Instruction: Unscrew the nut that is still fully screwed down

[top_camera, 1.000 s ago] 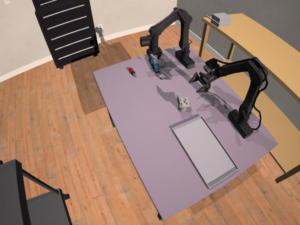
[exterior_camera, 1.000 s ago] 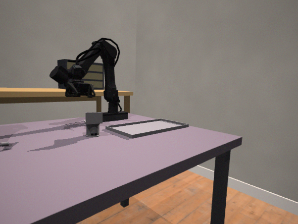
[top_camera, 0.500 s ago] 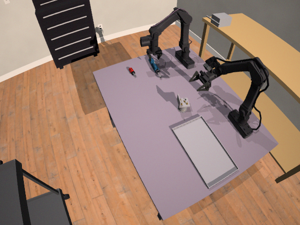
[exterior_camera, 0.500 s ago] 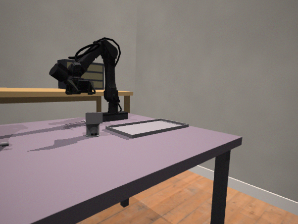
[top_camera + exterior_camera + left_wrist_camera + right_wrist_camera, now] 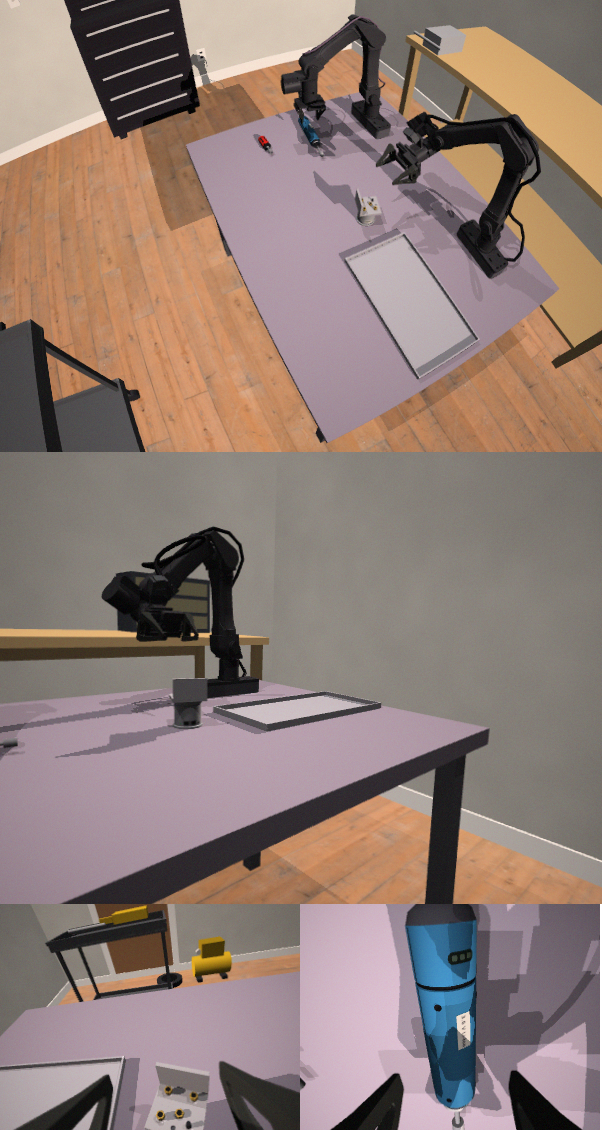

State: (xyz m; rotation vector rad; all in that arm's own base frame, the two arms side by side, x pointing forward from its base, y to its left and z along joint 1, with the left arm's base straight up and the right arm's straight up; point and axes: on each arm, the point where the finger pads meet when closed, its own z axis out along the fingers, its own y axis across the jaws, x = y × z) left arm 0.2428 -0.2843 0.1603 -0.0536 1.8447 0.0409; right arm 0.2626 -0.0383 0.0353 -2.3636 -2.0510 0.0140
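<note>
My left gripper is now 120 mm above the white L-shaped bracket and 40 mm short of it. The rest, counted from my left hand: shallow tray: 320 mm to the left, 190 mm below, 70 mm ahead; joint module: 160 mm below, 40 mm ahead; socket: 330 mm to the right, 180 mm below, 40 mm ahead.
My right hand is 13 cm to the right of the socket, 6 cm above it and 2 cm short of it. Also, from my right hand: joint module (46 cm to the left, 4 cm below, 2 cm ahead); then red tool (18 cm ahead, 6 cm below); then white L-shaped bracket (46 cm to the left, 2 cm ahead).
</note>
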